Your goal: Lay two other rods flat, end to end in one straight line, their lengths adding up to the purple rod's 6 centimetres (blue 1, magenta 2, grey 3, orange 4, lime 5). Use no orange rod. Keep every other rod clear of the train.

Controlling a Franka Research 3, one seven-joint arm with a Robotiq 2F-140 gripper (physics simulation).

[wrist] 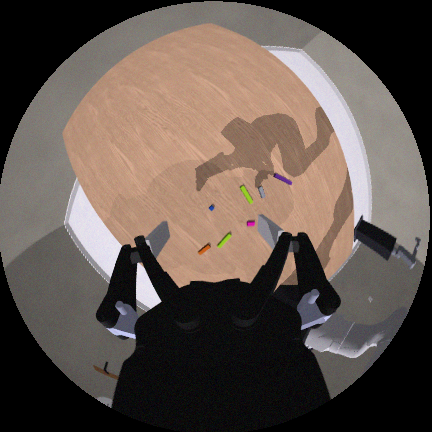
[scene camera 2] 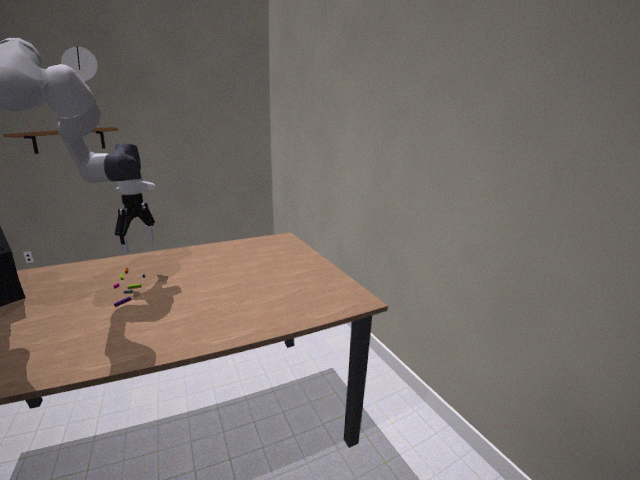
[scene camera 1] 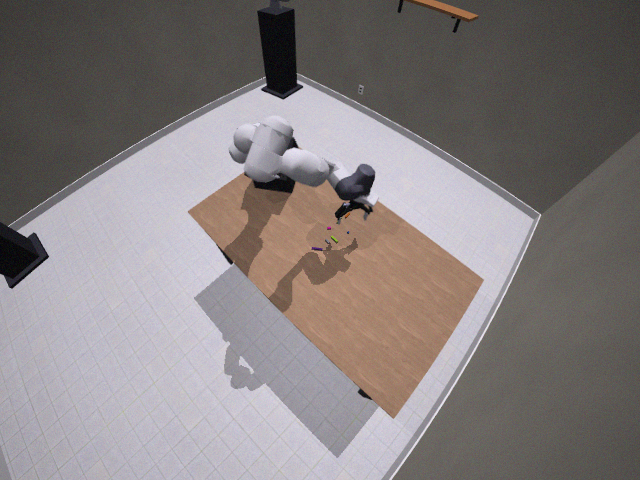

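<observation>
A purple rod [scene camera 1: 316, 249] [scene camera 2: 122, 301] [wrist: 283, 179] lies flat on the table. A small blue rod [scene camera 1: 347, 232] [scene camera 2: 143, 275] [wrist: 211, 207] lies apart from the others. One lime rod [scene camera 1: 334, 239] [scene camera 2: 134, 286] [wrist: 246, 194] lies near a grey rod [scene camera 1: 327, 241] [scene camera 2: 128, 291] [wrist: 261, 192], with a gap between them. A second lime rod [scene camera 2: 122, 276] [wrist: 224, 240] lies near the orange rod; the gripper hides it in scene camera 1. A magenta rod [scene camera 1: 328, 228] [scene camera 2: 116, 285] [wrist: 251, 223] lies alone. My gripper [scene camera 1: 352, 219] [scene camera 2: 138, 242] [wrist: 212, 225] is open and empty, above the table.
An orange rod [scene camera 1: 347, 215] [scene camera 2: 126, 270] [wrist: 204, 249] lies beside the second lime rod, apart from it. The wooden table [scene camera 1: 392, 310] [scene camera 2: 248, 289] [wrist: 150, 110] carries all the rods. The arm's shadow falls near the purple rod.
</observation>
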